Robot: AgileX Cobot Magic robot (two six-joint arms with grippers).
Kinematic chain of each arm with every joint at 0, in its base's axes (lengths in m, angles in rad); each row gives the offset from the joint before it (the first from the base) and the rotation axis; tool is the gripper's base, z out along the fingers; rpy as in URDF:
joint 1: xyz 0 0 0.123 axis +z
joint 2: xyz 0 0 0 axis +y
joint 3: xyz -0.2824 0 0.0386 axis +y
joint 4: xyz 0.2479 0 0.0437 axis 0.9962 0 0.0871
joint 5: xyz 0 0 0 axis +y
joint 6: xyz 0.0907 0 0.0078 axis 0.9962 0 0.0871
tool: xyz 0 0 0 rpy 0 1.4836 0
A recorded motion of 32 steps. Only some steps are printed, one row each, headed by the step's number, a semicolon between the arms.
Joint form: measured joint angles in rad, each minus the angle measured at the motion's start. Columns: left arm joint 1, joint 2, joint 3, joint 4, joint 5, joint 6; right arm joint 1, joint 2, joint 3, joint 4, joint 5, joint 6.
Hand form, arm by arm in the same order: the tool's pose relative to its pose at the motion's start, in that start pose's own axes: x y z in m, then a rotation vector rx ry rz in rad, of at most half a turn. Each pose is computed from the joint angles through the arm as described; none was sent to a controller.
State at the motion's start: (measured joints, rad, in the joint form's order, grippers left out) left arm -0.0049 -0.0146 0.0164 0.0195 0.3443 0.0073; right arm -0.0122 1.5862 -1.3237 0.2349 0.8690 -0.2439
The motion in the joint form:
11: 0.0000 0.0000 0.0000 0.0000 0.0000 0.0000; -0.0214 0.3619 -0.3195 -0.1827 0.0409 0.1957
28: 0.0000 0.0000 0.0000 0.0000 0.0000 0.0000; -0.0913 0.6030 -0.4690 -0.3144 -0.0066 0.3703
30: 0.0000 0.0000 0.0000 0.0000 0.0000 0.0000; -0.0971 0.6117 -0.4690 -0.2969 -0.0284 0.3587
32: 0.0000 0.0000 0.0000 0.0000 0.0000 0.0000; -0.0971 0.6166 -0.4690 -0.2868 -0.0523 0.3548
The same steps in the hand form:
11: 0.0000 0.0000 0.0000 0.0000 0.0000 0.0000; -0.0472 -0.0414 0.0828 0.1423 0.1016 0.1036
28: 0.0000 0.0000 0.0000 0.0000 0.0000 0.0000; -0.0474 -0.0984 0.1526 0.2795 0.1374 0.2537
30: 0.0000 0.0000 0.0000 0.0000 0.0000 0.0000; -0.0473 -0.1008 0.1563 0.2686 0.1240 0.2577
32: 0.0000 0.0000 0.0000 0.0000 0.0000 0.0000; -0.0485 -0.1008 0.1588 0.2614 0.1045 0.2584

